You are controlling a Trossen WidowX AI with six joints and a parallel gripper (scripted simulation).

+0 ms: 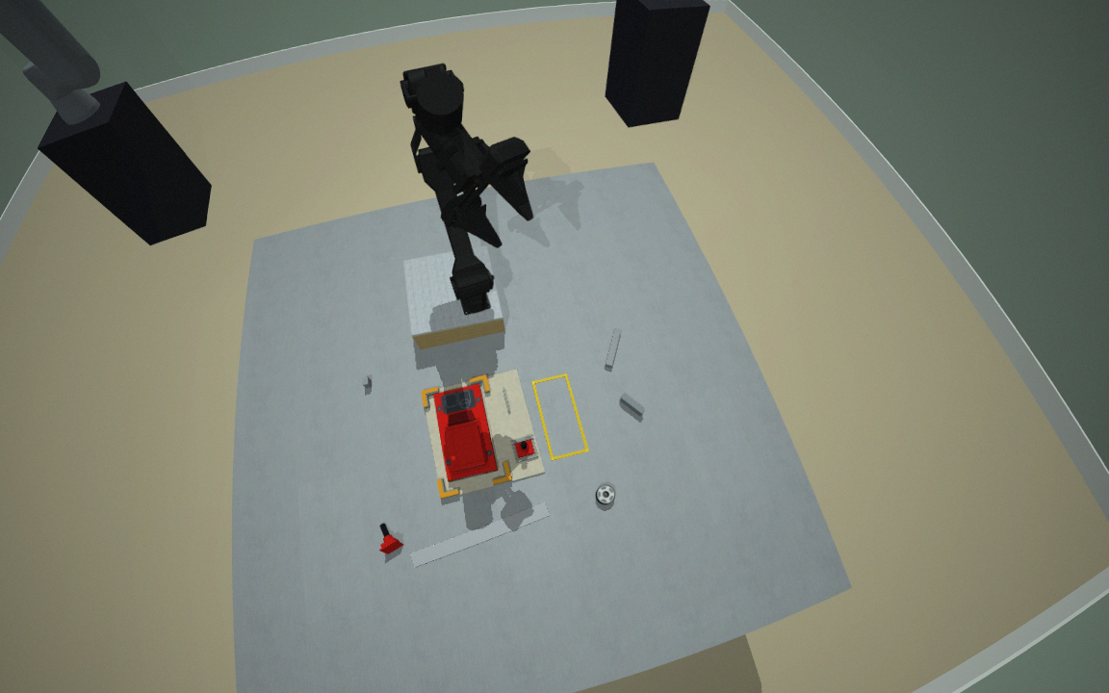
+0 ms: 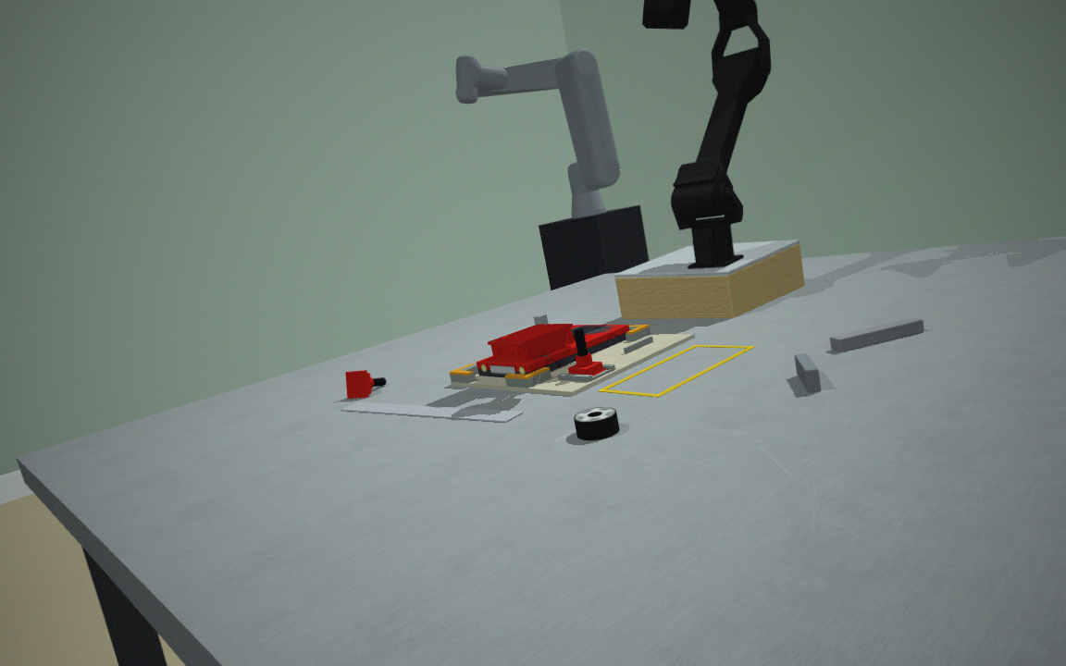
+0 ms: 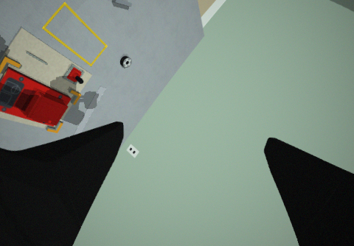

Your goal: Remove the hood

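The red hood lies 41 cm below my gripper tip, 19 cm to the right of it and 16 cm ahead of it. The rest, counted from my gripper tip: thin grey strip 45 cm below, 34 cm ahead, 22 cm to the right; black wheel 44 cm below, 35 cm ahead, 6 cm to the left.
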